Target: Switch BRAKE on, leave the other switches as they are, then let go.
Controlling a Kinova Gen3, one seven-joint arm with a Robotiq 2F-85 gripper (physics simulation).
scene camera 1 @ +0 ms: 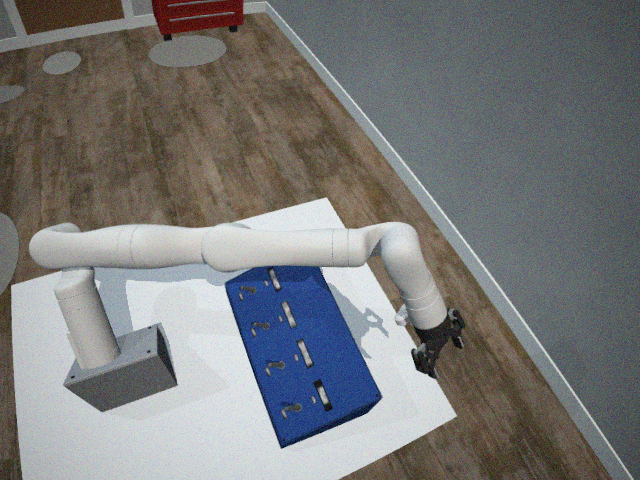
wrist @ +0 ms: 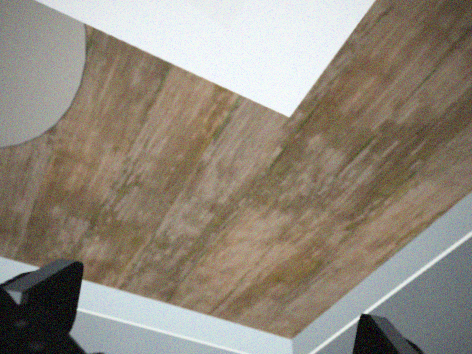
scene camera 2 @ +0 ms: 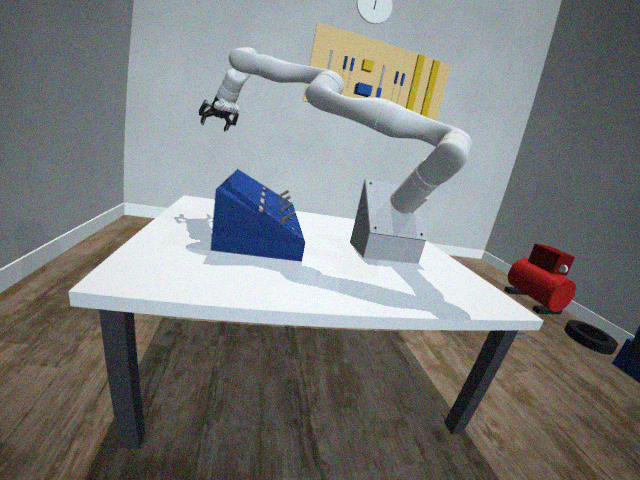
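Seen in the pictures: gripper, fingertip midpoint: (scene camera 1: 447,361) (wrist: 216,318) (scene camera 2: 213,127); arm's base, link origin: (scene camera 1: 102,359) (scene camera 2: 401,202).
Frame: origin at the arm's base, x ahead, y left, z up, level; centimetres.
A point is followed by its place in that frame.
Observation:
A blue sloped switch box (scene camera 1: 338,356) {x 56.2, y -13.8, z -4.1 cm} (scene camera 2: 248,227) {x 50.0, y 21.7, z -11.0 cm} stands on the white table (scene camera 1: 206,439) {x 18.5, y -21.0, z -19.2 cm} (scene camera 2: 206,289) {x 55.4, y 42.9, z -19.2 cm}. Several small metal levers (scene camera 1: 277,364) {x 41.2, y -10.0, z -7.9 cm} (scene camera 2: 285,207) {x 40.5, y 2.6, z -8.2 cm} stick out of its sloped face in a row, beside a row of slots with pale inserts (scene camera 1: 305,353) {x 49.0, y -9.5, z -7.2 cm}. No labels can be read, so I cannot tell which switch is BRAKE or how each is set. My gripper (scene camera 1: 446,360) {x 73.8, y -28.0, z 13.3 cm} (scene camera 2: 214,125) {x 73.8, y -28.0, z 13.3 cm} (wrist: 216,318) {x 73.8, y -28.0, z 13.3 cm} is open and empty. It hangs high above the table's far edge, beyond the tall side of the box, touching nothing. The box does not show in the wrist view.
The arm (scene camera 1: 279,248) {x 42.0, y -4.3, z 36.0 cm} (scene camera 2: 382,116) {x 18.7, y 15.0, z 24.7 cm} stretches high from its grey base block (scene camera 1: 131,377) {x 5.8, y -5.4, z -2.4 cm} (scene camera 2: 392,248) {x 3.1, y 9.6, z -14.6 cm} and hides the box's far end in scene camera 1. A tool board (scene camera 2: 382,77) hangs on the wall. A red compressor (scene camera 2: 540,284) and a tyre (scene camera 2: 590,335) are on the floor.

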